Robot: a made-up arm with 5 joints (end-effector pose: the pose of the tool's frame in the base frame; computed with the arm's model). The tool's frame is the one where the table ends. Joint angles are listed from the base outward.
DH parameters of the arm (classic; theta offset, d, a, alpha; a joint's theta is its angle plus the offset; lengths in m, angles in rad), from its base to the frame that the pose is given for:
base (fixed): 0 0 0.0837 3.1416
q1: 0 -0.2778 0.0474 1.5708
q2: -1.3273 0 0.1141 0
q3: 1.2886 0 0.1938 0
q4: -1.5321 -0.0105 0 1.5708
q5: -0.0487 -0.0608 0 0
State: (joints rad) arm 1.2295 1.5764 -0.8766 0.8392 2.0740
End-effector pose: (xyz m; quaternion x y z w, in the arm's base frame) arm 0.1785 -0.2983 0.0699 -0.0159 0.0009 0.3874 0.9218
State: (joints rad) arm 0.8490 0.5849 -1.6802 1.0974 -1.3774
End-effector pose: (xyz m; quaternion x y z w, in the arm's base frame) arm 0.2570 -0.2128 0.5304 0.2010 -0.6772 -0.6425 0.2972
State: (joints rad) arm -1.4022 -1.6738 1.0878 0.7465 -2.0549
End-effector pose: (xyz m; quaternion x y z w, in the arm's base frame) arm 0.1195 0.1477 0.3974 0.6374 0.1174 -0.2616 0.7152
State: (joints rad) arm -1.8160 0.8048 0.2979 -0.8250 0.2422
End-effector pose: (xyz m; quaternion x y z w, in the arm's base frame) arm 0.0213 0.2924 0.1486 0.4369 -0.4148 0.6737 0.4281
